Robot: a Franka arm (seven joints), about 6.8 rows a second.
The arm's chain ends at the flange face. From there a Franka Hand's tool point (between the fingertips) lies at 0.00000 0.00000 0.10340 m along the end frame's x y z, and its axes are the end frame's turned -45 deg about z.
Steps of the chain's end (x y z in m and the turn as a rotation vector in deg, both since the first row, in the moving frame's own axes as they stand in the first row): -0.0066 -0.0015 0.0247 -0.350 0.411 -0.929; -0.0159 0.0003 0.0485 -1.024 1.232 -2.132; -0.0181 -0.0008 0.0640 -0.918 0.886 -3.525; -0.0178 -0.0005 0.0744 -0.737 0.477 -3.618; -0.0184 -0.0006 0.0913 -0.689 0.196 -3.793; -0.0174 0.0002 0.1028 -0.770 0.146 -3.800; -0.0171 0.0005 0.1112 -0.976 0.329 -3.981; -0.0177 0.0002 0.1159 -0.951 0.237 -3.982; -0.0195 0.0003 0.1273 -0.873 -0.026 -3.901
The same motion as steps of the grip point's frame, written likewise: -0.0035 -0.0048 0.0247 -0.538 0.043 -0.929; -0.0111 -0.0082 0.0485 -1.595 0.147 -2.132; -0.0122 -0.0111 0.0640 -1.276 -0.023 -3.525; -0.0125 -0.0114 0.0744 -0.858 -0.184 -3.618; -0.0132 -0.0123 0.0913 -0.626 -0.349 -3.793; -0.0132 -0.0110 0.1028 -0.648 -0.441 -3.800; -0.0132 -0.0100 0.1112 -0.923 -0.457 -3.981; -0.0135 -0.0108 0.1159 -0.840 -0.505 -3.982; -0.0151 -0.0125 0.1273 -0.599 -0.636 -3.901
